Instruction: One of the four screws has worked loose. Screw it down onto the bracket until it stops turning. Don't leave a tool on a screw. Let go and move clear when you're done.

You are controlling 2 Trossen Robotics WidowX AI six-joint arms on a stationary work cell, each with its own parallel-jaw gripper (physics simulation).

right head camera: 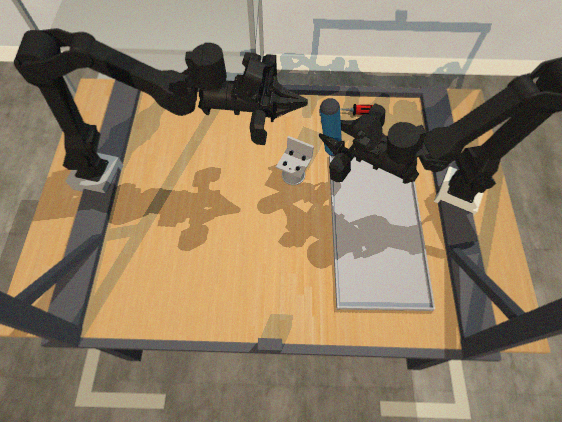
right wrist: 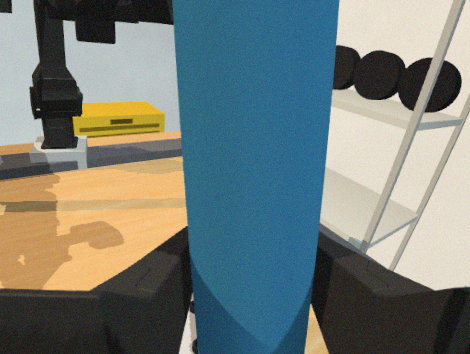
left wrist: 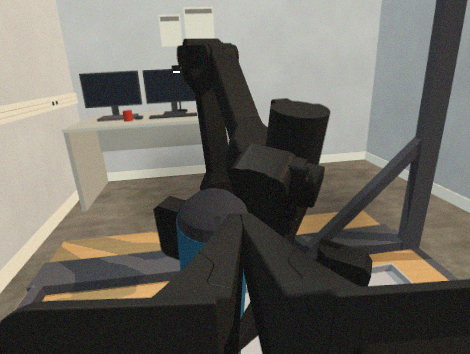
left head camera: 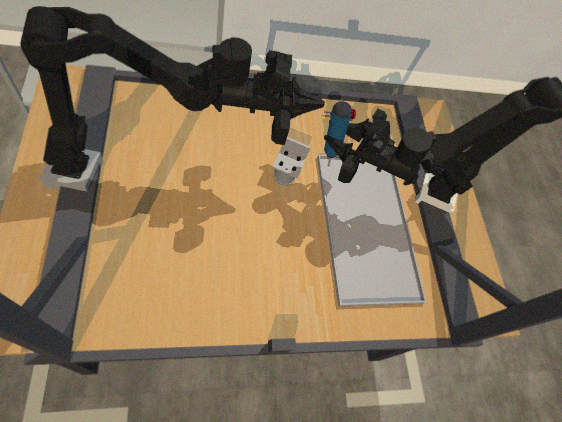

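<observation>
The pale bracket stands near the back middle, with several dark screw heads on it; which one is loose I cannot tell. My right gripper is shut on the blue power screwdriver, which is upright with its bit pointing down, to the right of the bracket by the tray's back left corner. My left gripper is shut and empty, fingertips together, above and behind the bracket and left of the blue tool.
A red-handled screwdriver lies behind the right gripper, partly hidden in the left head view. A shallow grey tray lies on the right of the table. Dark frame beams edge the table.
</observation>
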